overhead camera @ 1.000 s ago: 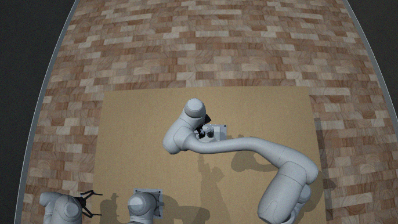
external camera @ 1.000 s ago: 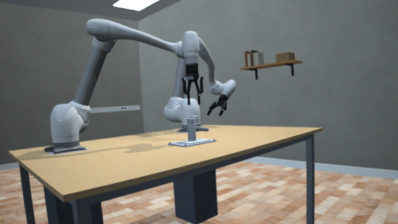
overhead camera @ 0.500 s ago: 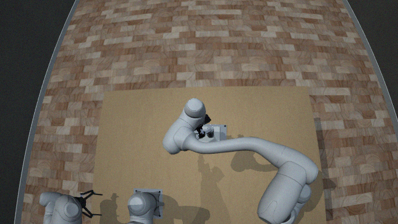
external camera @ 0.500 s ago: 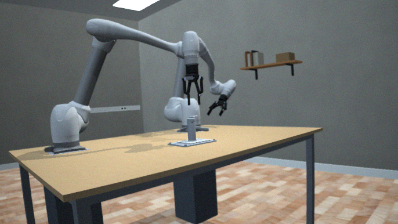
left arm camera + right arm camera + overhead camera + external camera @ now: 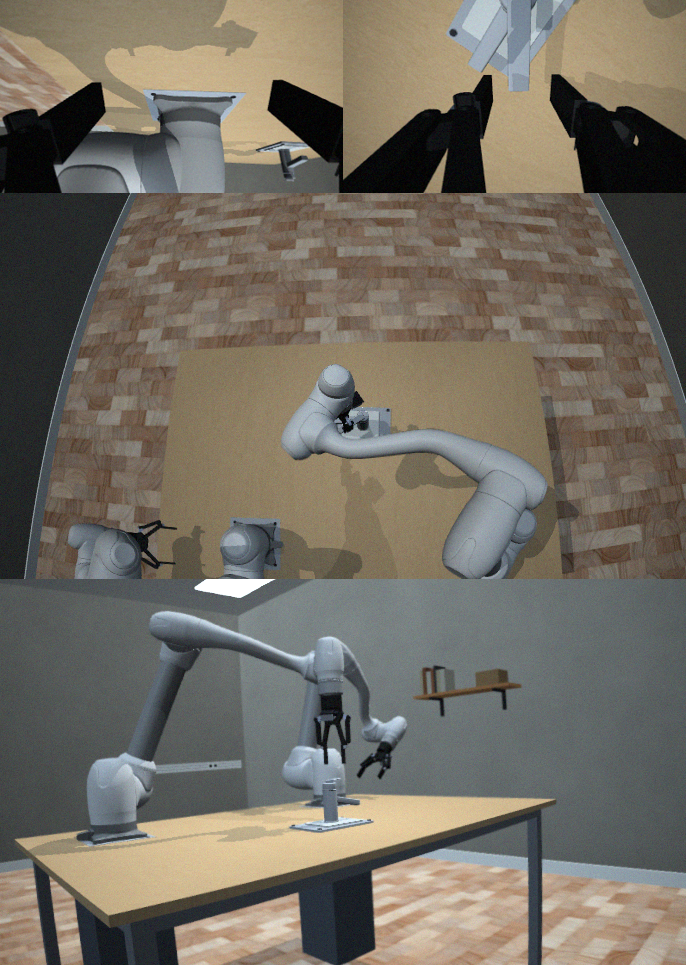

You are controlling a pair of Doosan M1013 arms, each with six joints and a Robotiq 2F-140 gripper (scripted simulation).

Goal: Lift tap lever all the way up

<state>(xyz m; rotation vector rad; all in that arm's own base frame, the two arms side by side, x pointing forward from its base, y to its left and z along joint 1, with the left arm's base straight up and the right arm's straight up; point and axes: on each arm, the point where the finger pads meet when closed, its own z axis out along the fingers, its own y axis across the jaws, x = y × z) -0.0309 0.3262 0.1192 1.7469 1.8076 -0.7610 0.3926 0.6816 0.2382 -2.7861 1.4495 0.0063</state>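
Observation:
Right now the flat lever is 90 mm below my right hand, 30 mm to the right of it and 20 mm ahead of it. Also, from my right hand: grey tap 130 mm below, 50 mm to the right, 30 mm ahead; base plate 230 mm below, 80 mm to the right, 50 mm ahead.

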